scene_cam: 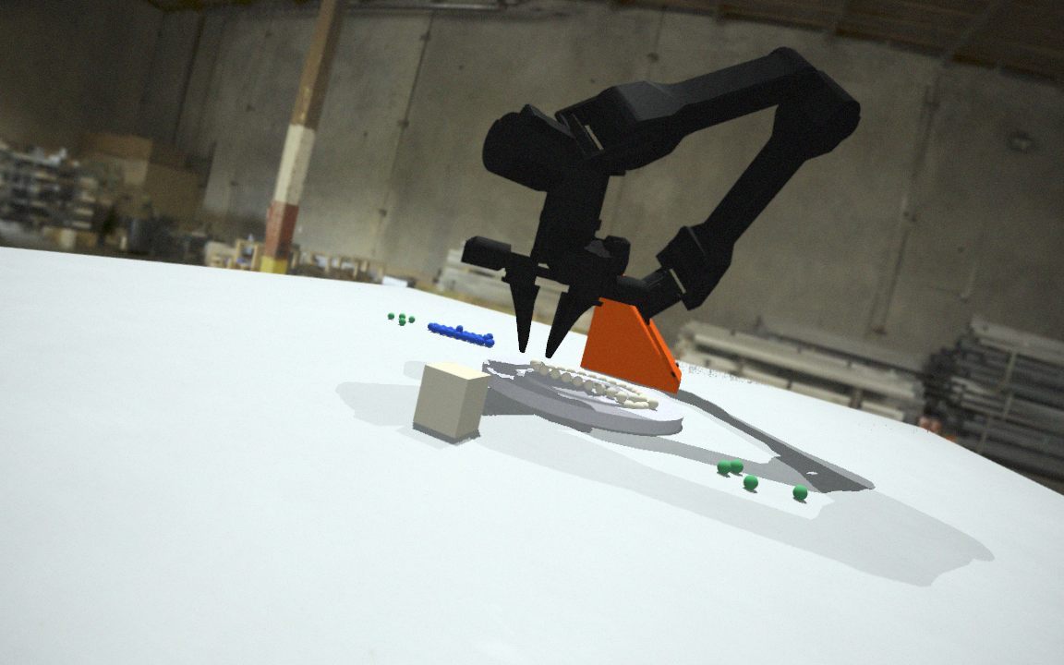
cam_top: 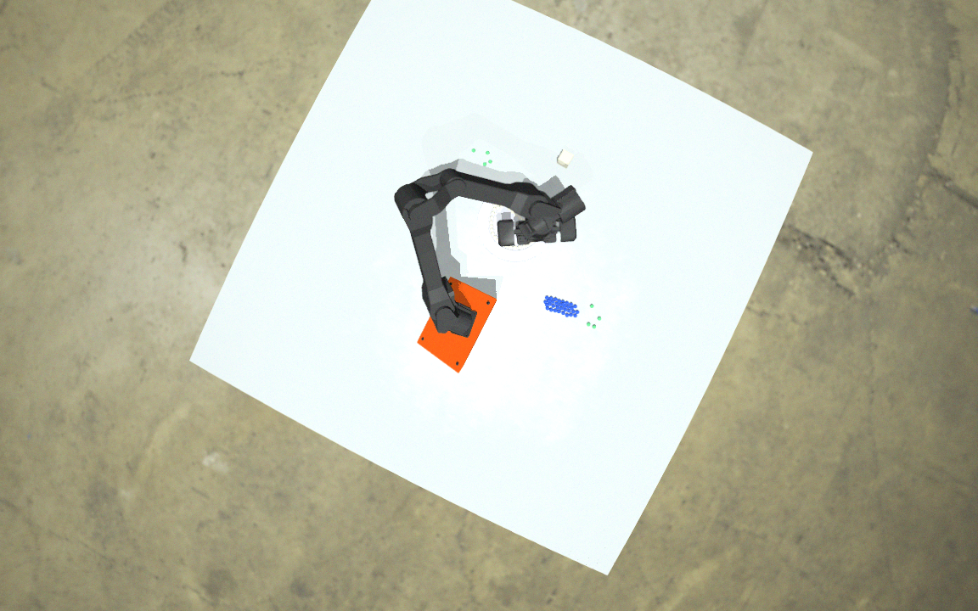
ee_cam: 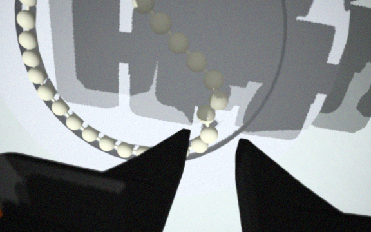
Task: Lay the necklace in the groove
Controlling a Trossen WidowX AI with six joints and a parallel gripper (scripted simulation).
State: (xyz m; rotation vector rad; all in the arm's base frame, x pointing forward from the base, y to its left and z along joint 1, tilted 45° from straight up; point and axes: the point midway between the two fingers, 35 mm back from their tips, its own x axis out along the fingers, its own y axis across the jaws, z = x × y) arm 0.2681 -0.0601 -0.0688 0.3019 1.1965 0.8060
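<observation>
Now: gripper tip 6 cm to the right of the round bead board, 2 cm short of it and 2 cm above it. The rest, counted from my gripper tip: cream cube (22 cm ahead, 1 cm to the right, 1 cm below).
</observation>
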